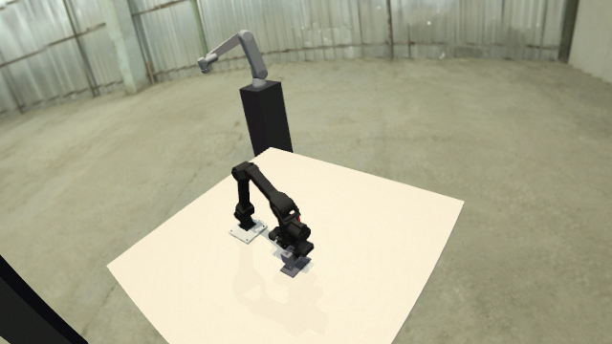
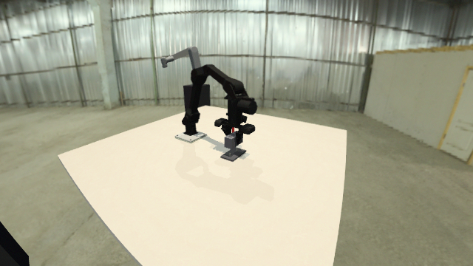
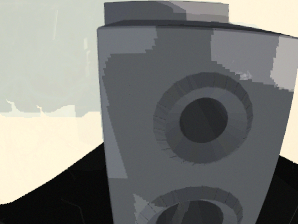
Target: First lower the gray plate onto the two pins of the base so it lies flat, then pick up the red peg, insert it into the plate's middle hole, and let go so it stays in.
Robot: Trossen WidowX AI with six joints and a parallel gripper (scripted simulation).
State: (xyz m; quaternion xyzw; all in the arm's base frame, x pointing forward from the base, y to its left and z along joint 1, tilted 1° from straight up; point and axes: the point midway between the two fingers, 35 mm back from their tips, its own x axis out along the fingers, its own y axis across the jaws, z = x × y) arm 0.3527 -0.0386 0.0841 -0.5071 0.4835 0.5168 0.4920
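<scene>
My gripper tip is 50 mm above the base. From my gripper tip the other things lie so: gray plate (30 mm above); red peg (180 mm to the left, 140 mm behind, 20 mm below).
</scene>
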